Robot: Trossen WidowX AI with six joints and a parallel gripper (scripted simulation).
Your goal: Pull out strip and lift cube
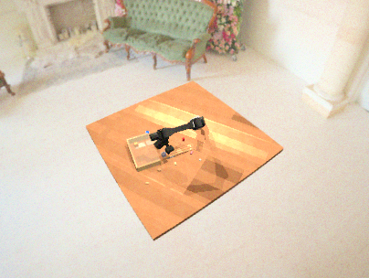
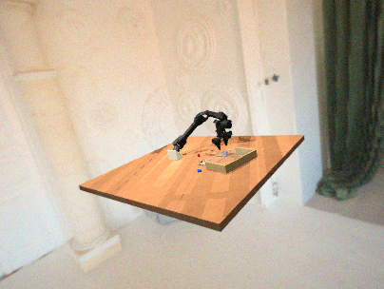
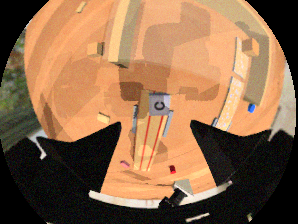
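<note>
Right now my gripper tip is 4 cm above the grey labelled cube and 2 cm short of it. The rest, counted from my gripper tip: pale strip 10 cm behind, 6 cm below, 1 cm to the left; small red piece 20 cm behind, 8 cm to the right, 5 cm below; small blue piece 32 cm to the right, 5 cm below, 3 cm ahead.
</note>
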